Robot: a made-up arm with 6 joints. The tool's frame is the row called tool.
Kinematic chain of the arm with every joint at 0, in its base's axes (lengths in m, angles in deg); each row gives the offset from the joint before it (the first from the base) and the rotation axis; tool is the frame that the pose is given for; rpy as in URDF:
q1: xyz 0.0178 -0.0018 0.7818 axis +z
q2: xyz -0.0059 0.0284 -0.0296 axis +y
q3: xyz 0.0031 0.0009 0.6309 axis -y
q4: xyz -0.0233 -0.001 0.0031 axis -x
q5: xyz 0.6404 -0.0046 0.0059 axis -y
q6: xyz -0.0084 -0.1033 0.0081 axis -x
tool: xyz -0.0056 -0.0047 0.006 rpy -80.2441 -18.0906 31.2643
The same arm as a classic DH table. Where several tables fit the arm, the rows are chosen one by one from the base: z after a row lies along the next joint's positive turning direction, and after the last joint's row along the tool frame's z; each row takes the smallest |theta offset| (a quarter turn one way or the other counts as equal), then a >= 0, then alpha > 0; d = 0 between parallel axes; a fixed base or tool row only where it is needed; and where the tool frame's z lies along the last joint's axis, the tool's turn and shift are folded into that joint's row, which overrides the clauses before.
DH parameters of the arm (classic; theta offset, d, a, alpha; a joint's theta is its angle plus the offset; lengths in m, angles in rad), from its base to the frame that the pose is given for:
base (fixed): -0.1008 0 0.0179 0
q1: 0.1008 0.7522 -0.0059 -1.5708
q2: -1.5659 0 0.6309 3.1416
q3: 0.0049 -0.0283 0.0031 -1.5708
q4: 0 -0.6171 0.0059 1.5708
q5: 0 0.1079 0.0081 -1.5708
q6: -0.1951 0.0163 0.0068 -0.9807
tool (fixed): 1.3603 -0.0041 0 0

